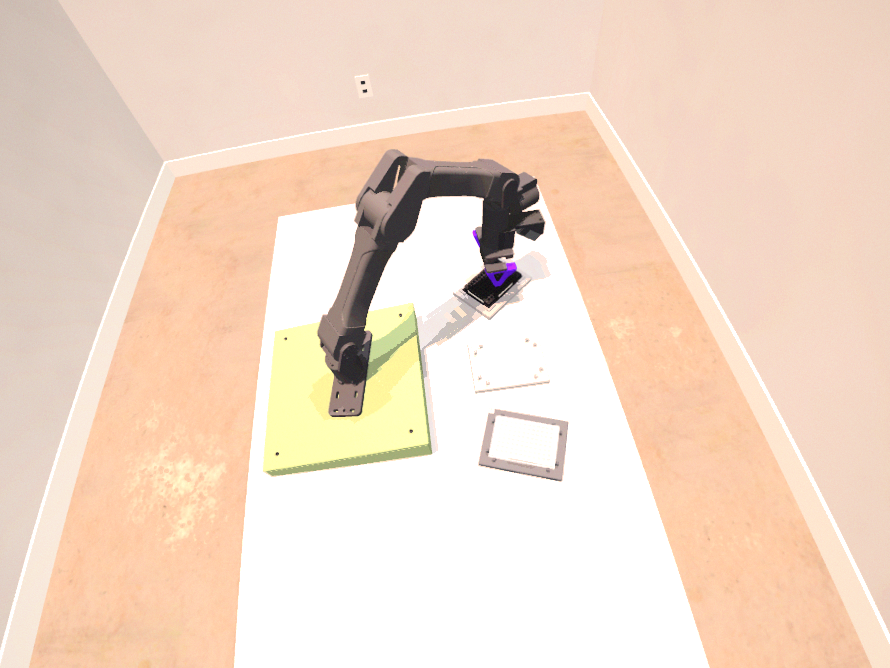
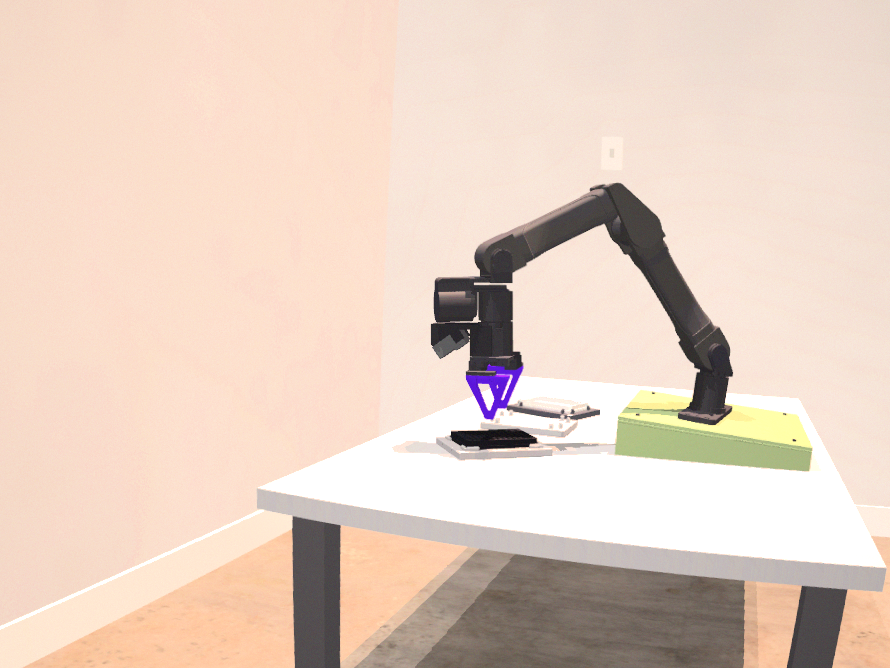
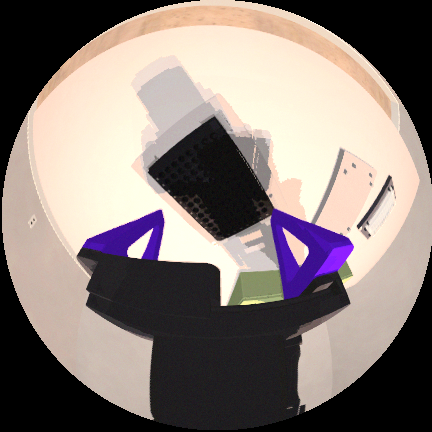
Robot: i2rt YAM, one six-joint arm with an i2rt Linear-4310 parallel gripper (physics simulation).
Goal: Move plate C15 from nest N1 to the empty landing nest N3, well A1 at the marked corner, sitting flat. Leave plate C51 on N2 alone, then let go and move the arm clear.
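Observation:
A black well plate [image 1: 478, 289] [image 2: 493, 438] [image 3: 210, 175] lies on a light nest [image 1: 490, 313] [image 2: 503, 453] turned at an angle. My gripper [image 1: 490, 268] [image 2: 494, 413] [image 3: 217, 214] is open and empty, pointing down, with its purple fingertips a little above the black plate. A light nest [image 1: 508, 365] [image 2: 528, 424] [image 3: 350, 192] with small pegs stands empty in the middle. A white plate [image 1: 524, 441] [image 2: 557, 404] [image 3: 382, 211] sits in a dark grey nest [image 1: 528, 472]. Plate labels, nest labels and the A1 mark are too small to read.
The arm stands on a yellow-green base block [image 1: 309, 431] [image 2: 718, 447] [image 3: 260, 285] beside the nests. The white table [image 1: 445, 560] [image 2: 611, 503] carries everything. The arm's shadow falls across the black plate's nest and the tabletop around it.

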